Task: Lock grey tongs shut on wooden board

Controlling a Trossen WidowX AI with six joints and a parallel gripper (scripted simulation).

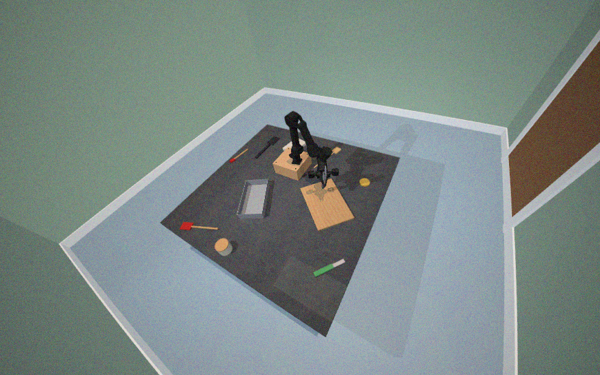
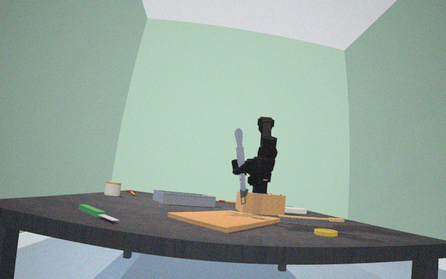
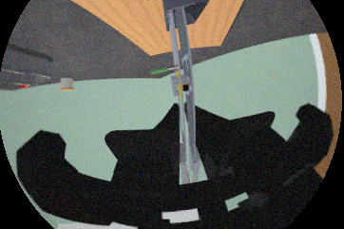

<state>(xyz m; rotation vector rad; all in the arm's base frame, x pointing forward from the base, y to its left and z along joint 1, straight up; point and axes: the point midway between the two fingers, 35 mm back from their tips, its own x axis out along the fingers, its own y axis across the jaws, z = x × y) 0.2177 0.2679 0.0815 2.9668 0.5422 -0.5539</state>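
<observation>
Now: gripper tip 170 mm above the wooden board. Also, from my gripper tip: black spatula 660 mm to the right, 490 mm behind, 170 mm below; then white block 520 mm behind, 410 mm to the right, 160 mm below; then grey roasting tin 480 mm to the right, 150 mm below, 100 mm ahead.
</observation>
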